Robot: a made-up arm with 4 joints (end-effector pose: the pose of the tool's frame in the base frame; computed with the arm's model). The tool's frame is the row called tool. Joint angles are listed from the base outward.
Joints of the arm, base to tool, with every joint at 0 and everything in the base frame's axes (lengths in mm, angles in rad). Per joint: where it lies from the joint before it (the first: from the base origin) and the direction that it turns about. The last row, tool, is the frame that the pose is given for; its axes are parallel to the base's.
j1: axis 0 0 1 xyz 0.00 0.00 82.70
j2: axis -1 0 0 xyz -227.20 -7.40 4.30
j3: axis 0 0 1 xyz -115.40 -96.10 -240.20
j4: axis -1 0 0 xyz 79.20 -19.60 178.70
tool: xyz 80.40 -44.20 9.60
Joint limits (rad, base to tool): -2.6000..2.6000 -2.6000..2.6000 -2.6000..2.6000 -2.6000..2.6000
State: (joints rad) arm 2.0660 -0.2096 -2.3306 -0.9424
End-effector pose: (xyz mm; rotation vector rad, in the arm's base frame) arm 373.8 -356.4 -39.0 0.8111 0.0328 -0.3208
Working (the frame after each row of the table, in the pose's form):
after j1: 0.0 0.0 82.7 0.0000 0.0000 2.0660
after j2: 114.5 -196.4 87.0 0.1291 0.2164 2.0572
after j3: 208.0 -277.0 -167.9 -0.1234 0.1702 -0.2636
after j4: 311.2 -299.4 -2.3 0.8111 0.0328 -0.3208

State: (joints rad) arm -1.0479 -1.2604 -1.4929 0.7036
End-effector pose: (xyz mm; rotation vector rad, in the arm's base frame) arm -242.1 295.7 -167.3 1.1447 0.9714 -1.7016
Working (the frame after each row of the table, in the pose's form):
after j1: 0.0 0.0 82.7 0.0000 0.0000 -1.0479
after j2: -119.9 193.1 87.0 1.1368 -0.6569 -0.9005
after j3: -4.8 392.7 -77.9 1.5739 0.3561 -2.1131
after j4: -180.2 307.0 -99.9 1.1447 0.9714 -1.7016

